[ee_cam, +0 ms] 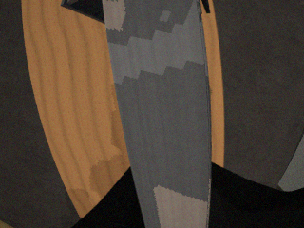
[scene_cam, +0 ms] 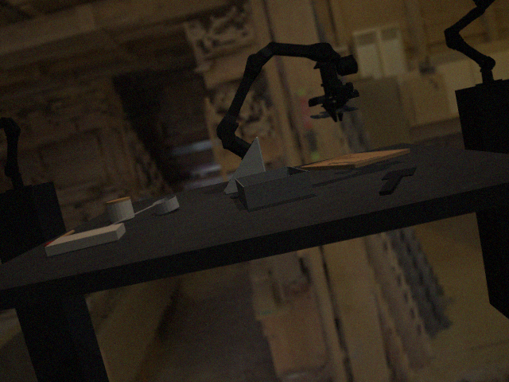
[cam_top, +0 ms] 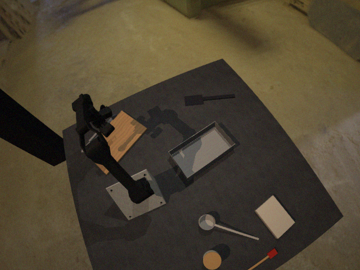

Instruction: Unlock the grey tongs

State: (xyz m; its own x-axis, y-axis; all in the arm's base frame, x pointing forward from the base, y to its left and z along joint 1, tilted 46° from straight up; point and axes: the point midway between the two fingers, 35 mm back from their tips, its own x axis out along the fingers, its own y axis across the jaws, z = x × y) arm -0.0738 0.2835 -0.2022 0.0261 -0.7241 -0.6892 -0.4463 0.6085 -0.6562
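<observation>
Now: the wooden board 1 cm behind my gripper tip, 2 cm to the left of it and 15 cm below it. The rest, counted from my gripper tip: black spatula (61 cm ahead, 2 cm to the left, 15 cm below); grey roasting tin (42 cm ahead, 28 cm to the right, 13 cm below); tan-topped cylinder (21 cm ahead, 79 cm to the right, 12 cm below).
</observation>
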